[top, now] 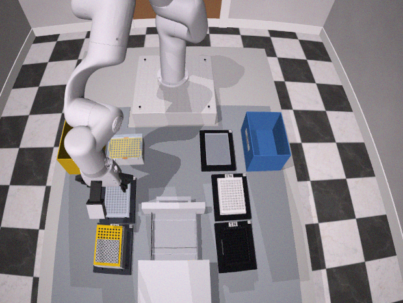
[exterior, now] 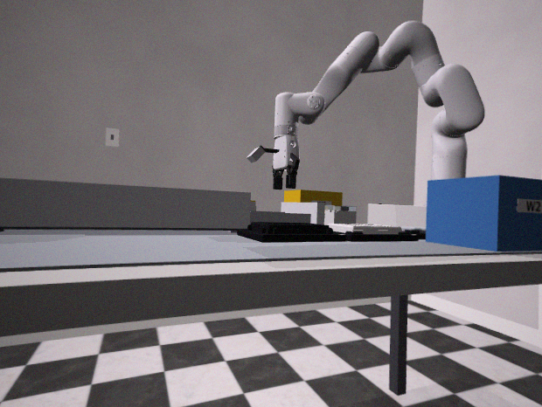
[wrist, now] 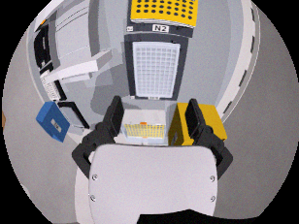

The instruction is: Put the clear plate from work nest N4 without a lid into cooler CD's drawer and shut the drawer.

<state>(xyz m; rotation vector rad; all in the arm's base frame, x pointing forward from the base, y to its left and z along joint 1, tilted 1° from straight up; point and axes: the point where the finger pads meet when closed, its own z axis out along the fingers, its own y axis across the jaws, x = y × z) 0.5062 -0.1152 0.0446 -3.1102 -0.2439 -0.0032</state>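
Now: the clear plate 11 cm below my hand. Round my hand: yellow bin: 16 cm to the right, 16 cm behind, 9 cm below; then yellow tube rack: 16 cm ahead, 7 cm below, 1 cm to the left; then dark nest N4: 12 cm below.
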